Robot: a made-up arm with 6 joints.
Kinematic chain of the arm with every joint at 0, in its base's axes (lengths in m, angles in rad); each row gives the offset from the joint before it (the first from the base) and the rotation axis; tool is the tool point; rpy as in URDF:
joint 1: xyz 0 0 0.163 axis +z
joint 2: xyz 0 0 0 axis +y
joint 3: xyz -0.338 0 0.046 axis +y
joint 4: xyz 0.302 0 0.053 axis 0.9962 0 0.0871
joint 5: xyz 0 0 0 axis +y
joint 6: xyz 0.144 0 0.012 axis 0.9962 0 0.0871
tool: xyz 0 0 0 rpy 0 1.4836 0
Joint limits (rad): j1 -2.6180..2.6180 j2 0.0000..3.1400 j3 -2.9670..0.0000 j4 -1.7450..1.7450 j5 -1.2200..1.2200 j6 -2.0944..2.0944
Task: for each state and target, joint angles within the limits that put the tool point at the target. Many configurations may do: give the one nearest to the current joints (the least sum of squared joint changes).
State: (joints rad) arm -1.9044 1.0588 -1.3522 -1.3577 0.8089 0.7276
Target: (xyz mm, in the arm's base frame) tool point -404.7 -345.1 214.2
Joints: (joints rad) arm -2.2650 1.9970 -1.2847 -1.3668 0.6878 0.7276
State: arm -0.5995 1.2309 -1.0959 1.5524 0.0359 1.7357
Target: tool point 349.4 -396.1 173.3
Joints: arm -0.8421 1.9788 -1.1575 1.5516 -0.0255 1.7357
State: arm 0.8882 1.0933 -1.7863 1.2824 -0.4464 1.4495
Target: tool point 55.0 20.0 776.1
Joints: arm 0.9491 0.7215 -1.4721 1.2946 -0.2442 1.4495
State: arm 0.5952 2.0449 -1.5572 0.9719 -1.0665 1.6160
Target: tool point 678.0 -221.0 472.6
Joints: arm -0.2522 2.4473 -2.5011 0.8234 -0.4409 1.6160
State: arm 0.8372 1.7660 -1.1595 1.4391 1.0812 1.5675
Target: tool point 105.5 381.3 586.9
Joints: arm 0.9748 1.4597 -1.5259 1.5663 1.0656 1.5675
